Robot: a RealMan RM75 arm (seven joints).
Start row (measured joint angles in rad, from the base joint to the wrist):
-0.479, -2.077, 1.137, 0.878, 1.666, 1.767, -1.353
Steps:
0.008, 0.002, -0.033, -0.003, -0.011, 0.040, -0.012
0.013, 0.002, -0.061, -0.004, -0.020, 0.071, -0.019
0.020, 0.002, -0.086, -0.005, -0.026, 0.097, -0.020
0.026, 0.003, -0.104, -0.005, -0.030, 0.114, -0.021
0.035, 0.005, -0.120, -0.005, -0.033, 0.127, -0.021
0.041, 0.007, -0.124, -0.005, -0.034, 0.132, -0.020
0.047, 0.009, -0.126, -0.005, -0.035, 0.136, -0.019
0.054, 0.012, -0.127, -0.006, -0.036, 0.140, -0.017
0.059, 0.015, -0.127, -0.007, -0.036, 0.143, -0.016
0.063, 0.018, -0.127, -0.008, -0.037, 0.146, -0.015
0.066, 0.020, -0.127, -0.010, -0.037, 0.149, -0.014
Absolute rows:
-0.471, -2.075, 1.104, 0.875, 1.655, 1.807, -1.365
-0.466, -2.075, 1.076, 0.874, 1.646, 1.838, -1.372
-0.459, -2.075, 1.051, 0.873, 1.640, 1.864, -1.373
-0.453, -2.074, 1.033, 0.873, 1.636, 1.881, -1.374
-0.444, -2.072, 1.017, 0.873, 1.633, 1.894, -1.374
-0.438, -2.070, 1.013, 0.873, 1.632, 1.899, -1.373
-0.432, -2.068, 1.011, 0.873, 1.631, 1.903, -1.372
-0.425, -2.065, 1.010, 0.872, 1.630, 1.907, -1.370
-0.420, -2.062, 1.010, 0.871, 1.630, 1.910, -1.369
-0.416, -2.059, 1.010, 0.870, 1.629, 1.913, -1.368
-0.413, -2.057, 1.010, 0.868, 1.629, 1.916, -1.367

